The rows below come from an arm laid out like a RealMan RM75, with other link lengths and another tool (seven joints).
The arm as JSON. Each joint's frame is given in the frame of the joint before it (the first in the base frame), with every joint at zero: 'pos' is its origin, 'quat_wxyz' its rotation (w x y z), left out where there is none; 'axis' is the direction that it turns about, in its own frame. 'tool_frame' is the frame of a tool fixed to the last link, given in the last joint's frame.
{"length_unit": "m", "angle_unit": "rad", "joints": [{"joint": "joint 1", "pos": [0.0, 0.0, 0.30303], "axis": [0.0, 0.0, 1.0]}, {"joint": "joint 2", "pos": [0.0, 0.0, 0.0], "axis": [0.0, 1.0, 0.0]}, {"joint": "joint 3", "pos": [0.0, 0.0, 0.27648], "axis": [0.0, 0.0, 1.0]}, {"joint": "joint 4", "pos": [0.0, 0.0, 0.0], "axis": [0.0, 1.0, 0.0]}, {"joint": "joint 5", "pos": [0.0, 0.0, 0.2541], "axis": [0.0, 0.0, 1.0]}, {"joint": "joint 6", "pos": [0.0, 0.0, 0.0], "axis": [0.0, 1.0, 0.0]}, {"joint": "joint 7", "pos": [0.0, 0.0, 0.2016], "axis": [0.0, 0.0, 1.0]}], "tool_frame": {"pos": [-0.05, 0.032, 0.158], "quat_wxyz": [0.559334, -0.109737, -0.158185, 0.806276]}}
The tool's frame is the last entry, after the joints.
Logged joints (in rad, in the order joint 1, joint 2, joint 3, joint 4, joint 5, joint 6, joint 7), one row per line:
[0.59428 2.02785 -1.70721 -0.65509 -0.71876 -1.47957 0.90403]
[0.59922 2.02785 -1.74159 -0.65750 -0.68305 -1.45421 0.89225]
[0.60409 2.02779 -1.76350 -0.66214 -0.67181 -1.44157 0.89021]
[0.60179 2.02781 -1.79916 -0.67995 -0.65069 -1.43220 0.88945]
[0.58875 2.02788 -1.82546 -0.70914 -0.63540 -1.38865 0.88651]
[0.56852 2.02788 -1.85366 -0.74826 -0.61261 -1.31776 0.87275]
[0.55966 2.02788 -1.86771 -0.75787 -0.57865 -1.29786 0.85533]
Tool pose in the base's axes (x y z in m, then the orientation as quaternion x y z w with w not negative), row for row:
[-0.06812 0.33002 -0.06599 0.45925 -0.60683 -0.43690 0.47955]
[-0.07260 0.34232 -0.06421 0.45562 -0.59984 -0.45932 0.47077]
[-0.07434 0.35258 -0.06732 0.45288 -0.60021 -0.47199 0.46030]
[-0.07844 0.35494 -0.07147 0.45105 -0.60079 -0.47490 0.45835]
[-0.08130 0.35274 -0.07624 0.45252 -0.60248 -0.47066 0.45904]
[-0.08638 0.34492 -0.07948 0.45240 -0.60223 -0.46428 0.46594]
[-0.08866 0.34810 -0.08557 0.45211 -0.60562 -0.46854 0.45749]
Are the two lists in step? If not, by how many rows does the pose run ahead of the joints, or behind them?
The pose runs 2 rows behind the joints: the pose in row i belongs to the joints in row i - 2.
